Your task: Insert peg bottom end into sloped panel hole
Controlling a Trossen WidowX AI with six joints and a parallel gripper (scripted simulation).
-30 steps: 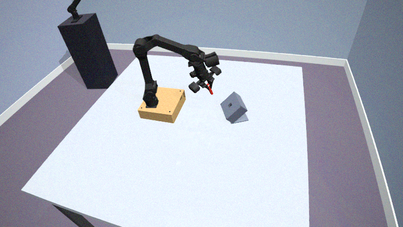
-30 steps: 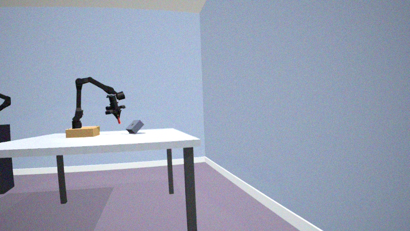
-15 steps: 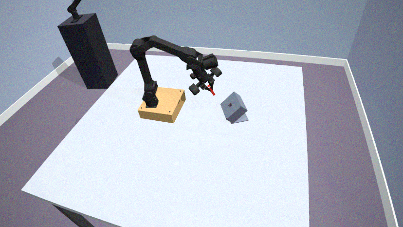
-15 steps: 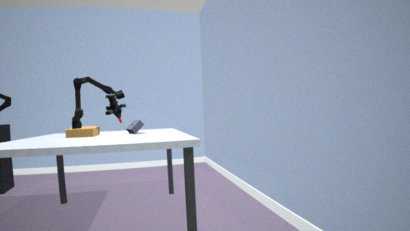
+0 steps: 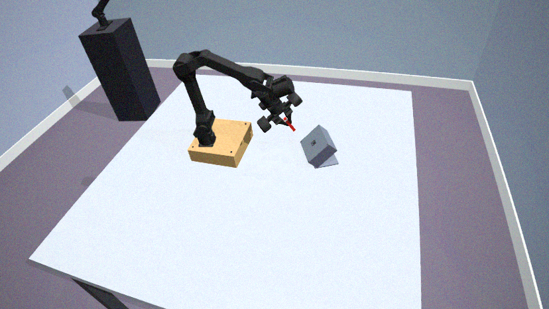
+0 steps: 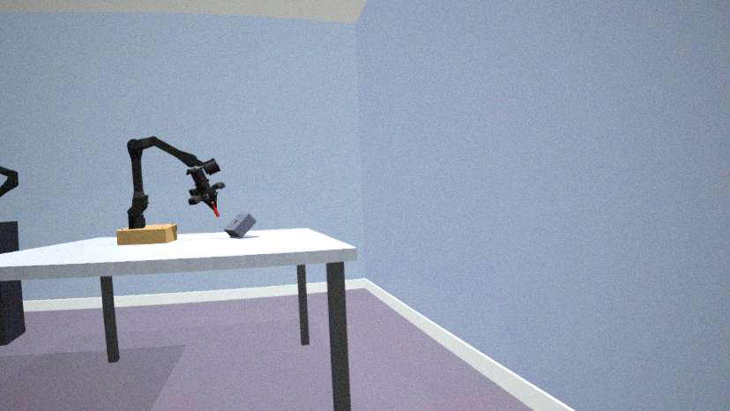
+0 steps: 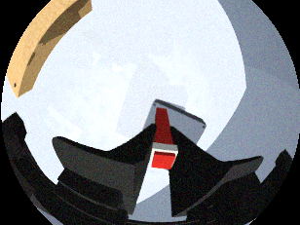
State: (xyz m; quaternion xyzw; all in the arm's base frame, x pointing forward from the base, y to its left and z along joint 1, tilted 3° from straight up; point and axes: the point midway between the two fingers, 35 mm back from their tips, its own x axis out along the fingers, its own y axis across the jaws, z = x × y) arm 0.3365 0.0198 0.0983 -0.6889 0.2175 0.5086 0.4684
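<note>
My gripper tip is now 110 mm short of the sloped panel, 80 mm above it and 30 mm to the left of it. Round my gripper tip: peg: 20 mm above, 10 mm behind.
</note>
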